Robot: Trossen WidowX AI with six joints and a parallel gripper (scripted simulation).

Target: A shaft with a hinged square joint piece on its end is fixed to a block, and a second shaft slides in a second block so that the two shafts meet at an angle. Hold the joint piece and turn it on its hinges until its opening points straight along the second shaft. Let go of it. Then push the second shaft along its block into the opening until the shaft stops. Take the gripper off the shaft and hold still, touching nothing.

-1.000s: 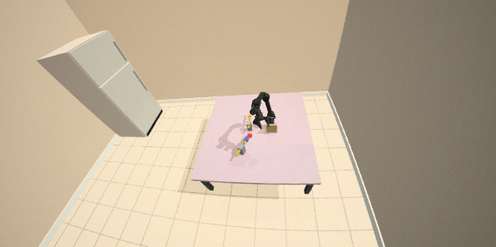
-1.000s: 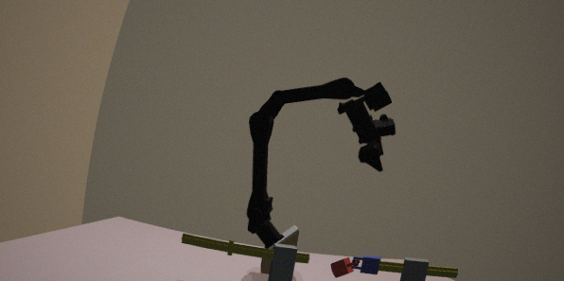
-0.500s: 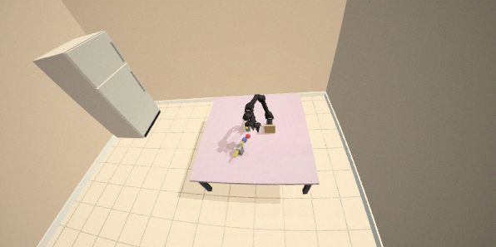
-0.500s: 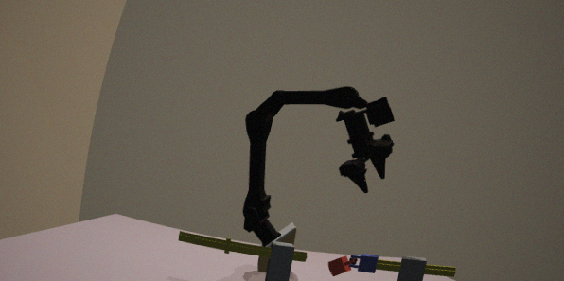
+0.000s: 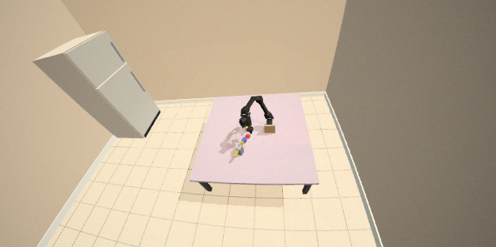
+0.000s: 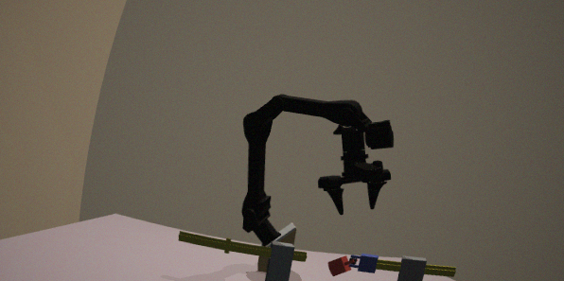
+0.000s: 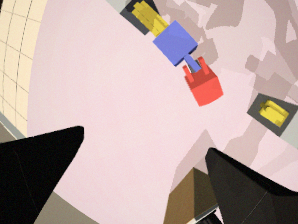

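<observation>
My gripper tip is now 14 cm above the red joint piece, 5 cm short of it and 3 cm to the left of it.
</observation>
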